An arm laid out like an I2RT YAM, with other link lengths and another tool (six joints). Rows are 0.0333 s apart.
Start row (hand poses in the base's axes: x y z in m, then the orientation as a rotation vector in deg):
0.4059, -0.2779, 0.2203, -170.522, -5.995, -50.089
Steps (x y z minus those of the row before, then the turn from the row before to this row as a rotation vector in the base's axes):
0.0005, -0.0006, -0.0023, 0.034, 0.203, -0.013
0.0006, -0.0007, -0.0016, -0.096, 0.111, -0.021
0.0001, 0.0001, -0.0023, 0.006, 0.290, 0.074
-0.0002, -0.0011, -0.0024, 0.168, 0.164, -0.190
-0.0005, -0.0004, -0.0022, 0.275, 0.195, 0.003
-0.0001, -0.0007, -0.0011, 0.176, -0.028, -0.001
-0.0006, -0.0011, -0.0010, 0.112, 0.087, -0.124
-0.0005, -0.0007, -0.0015, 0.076, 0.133, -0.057
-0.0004, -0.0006, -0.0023, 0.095, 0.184, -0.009
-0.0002, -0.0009, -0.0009, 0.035, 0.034, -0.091
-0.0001, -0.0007, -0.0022, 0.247, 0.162, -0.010
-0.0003, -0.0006, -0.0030, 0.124, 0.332, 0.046
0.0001, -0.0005, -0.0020, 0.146, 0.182, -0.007
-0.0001, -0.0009, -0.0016, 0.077, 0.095, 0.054
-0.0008, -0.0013, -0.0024, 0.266, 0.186, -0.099
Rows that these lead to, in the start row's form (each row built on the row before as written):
0.4064, -0.2785, 0.2180, -170.577, -5.954, -49.779
0.4070, -0.2792, 0.2164, -170.717, -5.964, -49.635
0.4071, -0.2791, 0.2141, -170.804, -6.062, -49.191
0.4069, -0.2802, 0.2117, -170.772, -5.698, -48.930
0.4064, -0.2806, 0.2095, -170.594, -5.571, -48.581
0.4063, -0.2813, 0.2084, -170.420, -5.491, -48.587
0.4057, -0.2824, 0.2074, -170.388, -5.254, -48.447
0.4052, -0.2831, 0.2059, -170.387, -5.130, -48.239
0.4048, -0.2837, 0.2036, -170.374, -5.067, -47.945
0.4046, -0.2846, 0.2027, -170.382, -4.915, -47.897
0.4045, -0.2853, 0.2005, -170.219, -4.784, -47.605
0.4042, -0.2859, 0.1975, -170.219, -4.783, -47.079
0.4043, -0.2864, 0.1955, -170.155, -4.701, -46.779
0.4042, -0.2873, 0.1939, -170.104, -4.743, -46.616
0.4034, -0.2886, 0.1915, -169.955, -4.473, -46.297

